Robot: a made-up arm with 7 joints.
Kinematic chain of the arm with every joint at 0, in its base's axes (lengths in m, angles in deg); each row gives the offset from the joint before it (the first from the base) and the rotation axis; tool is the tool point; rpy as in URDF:
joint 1: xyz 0.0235 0.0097 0.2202 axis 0 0.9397 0.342
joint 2: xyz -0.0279 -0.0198 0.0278 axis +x
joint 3: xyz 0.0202 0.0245 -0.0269 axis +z
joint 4: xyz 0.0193 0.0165 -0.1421 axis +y
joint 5: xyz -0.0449 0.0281 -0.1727 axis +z
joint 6: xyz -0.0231 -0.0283 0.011 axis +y
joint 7: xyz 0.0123 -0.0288 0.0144 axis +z
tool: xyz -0.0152 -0.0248 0.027 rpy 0 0 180
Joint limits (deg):
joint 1: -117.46..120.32
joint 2: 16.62..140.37
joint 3: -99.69..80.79
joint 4: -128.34..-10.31
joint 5: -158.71..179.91
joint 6: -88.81..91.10
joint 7: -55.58..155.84
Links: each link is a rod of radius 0.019 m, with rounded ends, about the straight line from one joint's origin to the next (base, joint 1, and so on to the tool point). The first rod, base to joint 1, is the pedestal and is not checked.
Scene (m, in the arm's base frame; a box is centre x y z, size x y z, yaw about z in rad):
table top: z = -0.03
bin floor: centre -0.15 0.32 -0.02 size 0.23 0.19 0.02 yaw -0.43
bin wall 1: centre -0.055 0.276 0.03 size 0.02 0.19 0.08 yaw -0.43
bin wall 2: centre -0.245 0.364 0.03 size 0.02 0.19 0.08 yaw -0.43
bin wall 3: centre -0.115 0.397 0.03 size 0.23 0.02 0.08 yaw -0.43
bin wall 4: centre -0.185 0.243 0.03 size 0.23 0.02 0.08 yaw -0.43
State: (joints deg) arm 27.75 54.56 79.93 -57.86 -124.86 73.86 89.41
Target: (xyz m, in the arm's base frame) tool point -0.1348 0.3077 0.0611
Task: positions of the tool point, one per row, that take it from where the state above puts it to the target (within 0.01 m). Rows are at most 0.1 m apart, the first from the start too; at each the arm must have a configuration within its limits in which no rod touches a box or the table.
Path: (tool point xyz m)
1: -0.1265 0.3397 0.1275
2: -0.1348 0.3077 0.0611

